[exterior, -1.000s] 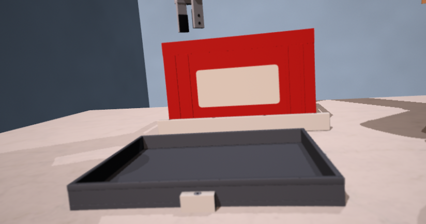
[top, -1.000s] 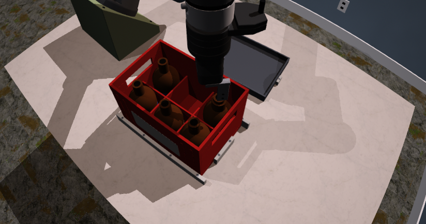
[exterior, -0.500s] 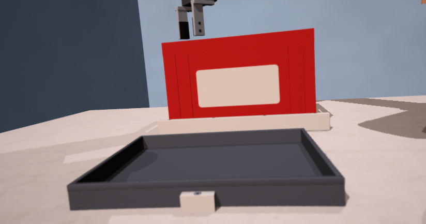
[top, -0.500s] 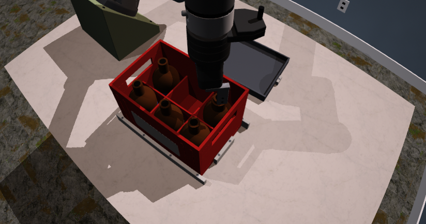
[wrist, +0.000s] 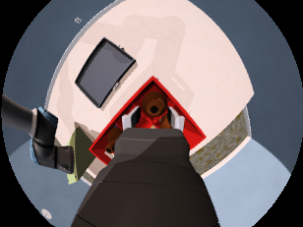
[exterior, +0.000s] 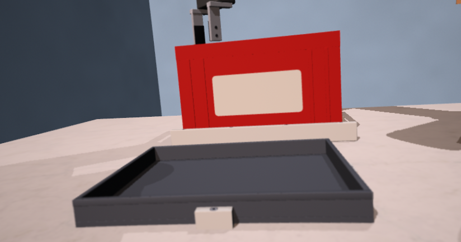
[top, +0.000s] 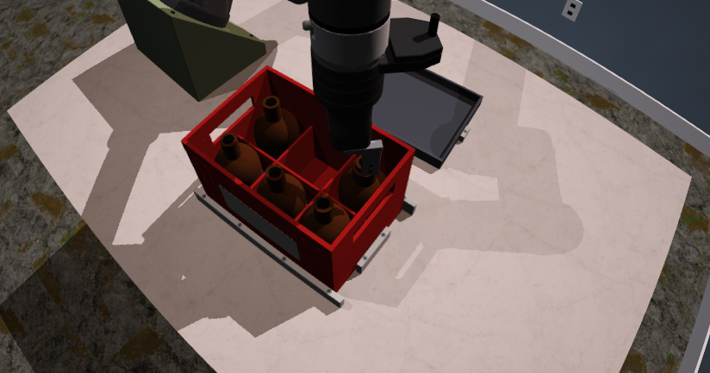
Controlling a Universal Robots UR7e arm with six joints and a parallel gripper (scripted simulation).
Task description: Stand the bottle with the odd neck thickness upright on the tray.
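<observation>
Right now the bottle is 110 mm below my hand. Round my hand: dark grey tray: 240 mm to the left, 190 mm below, 100 mm behind; red crate: 110 mm below, 80 mm behind, 50 mm to the right.
</observation>
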